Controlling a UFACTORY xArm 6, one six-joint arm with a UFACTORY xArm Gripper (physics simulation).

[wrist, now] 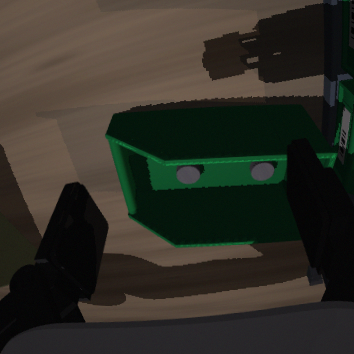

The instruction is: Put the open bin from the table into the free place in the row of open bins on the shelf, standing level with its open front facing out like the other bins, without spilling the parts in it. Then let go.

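Frame: origin at the arm's base, x ahead, y left, z up, level; metres.
Seen in the pictures: gripper, fingertip midpoint: (185,186).
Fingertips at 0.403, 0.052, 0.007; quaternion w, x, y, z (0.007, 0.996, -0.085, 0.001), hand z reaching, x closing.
Note:
Offsets run from my fingertips to a thing's top centre, as dx, dy, dz. "spot": to the spot under its first point. Level surfaces: height alone.
A green open bin @(spot: +0.009, -0.041, -0.095) (215,131) lies in the middle and right of the wrist view, its inside towards the camera and its low front lip at the left. Two grey round parts @(spot: -0.036, -0.097, -0.123) (188,174) @(spot: +0.034, -0.123, -0.123) (262,171) show in it. My gripper (185,186) is wide open with nothing between its fingers held. Its left finger is out to the left of the bin's lip, apart from it in the view; its right finger overlaps the bin's right end and hides part of it. I cannot tell whether that finger touches the bin. The free place in the row does not show clearly.
At the right edge, part of the shelf @(spot: +0.110, -0.056, -0.121) (330,90) shows as a grey-blue upright. Beside it is a green bin @(spot: +0.124, -0.063, -0.120) (346,93) with a barcode label, very near the right end of the open bin. Dark shadows lie on the wooden table @(dz -0.136) (150,50).

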